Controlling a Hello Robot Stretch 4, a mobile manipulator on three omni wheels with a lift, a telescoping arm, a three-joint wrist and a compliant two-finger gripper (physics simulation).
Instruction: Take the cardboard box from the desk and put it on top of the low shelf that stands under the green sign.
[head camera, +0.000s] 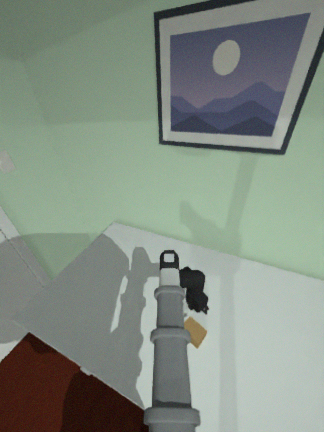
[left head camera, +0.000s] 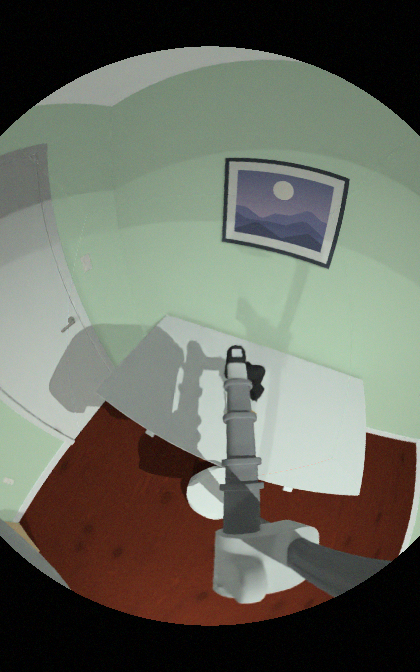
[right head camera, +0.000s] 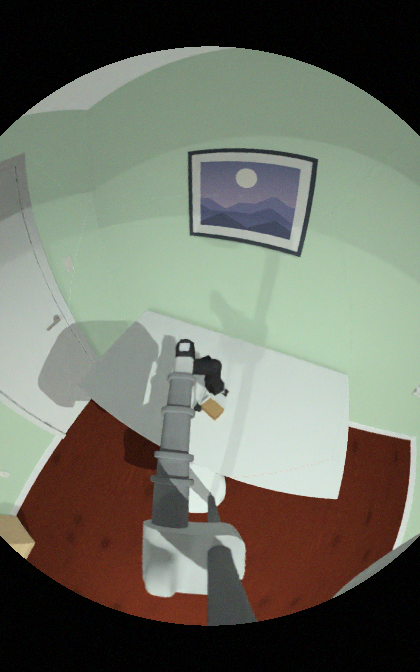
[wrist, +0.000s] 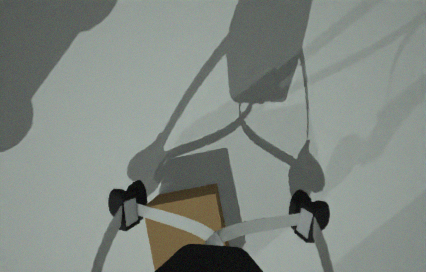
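Note:
The small tan cardboard box lies on the white desk. In the wrist view my gripper is open, its two dark fingertips wide apart. The box shows below and between them, nearer the left fingertip, and its lower part is hidden behind the gripper body. The gripper is above the desk, and its shadow falls on the desk top beyond the box. The arm hides much of the gripper in the head views. The low shelf and the green sign do not show.
A round white stool seat stands at the desk's front edge, partly behind the arm. A framed picture hangs on the wall behind the desk. A door is at the left. A tan wooden piece shows at the lower left.

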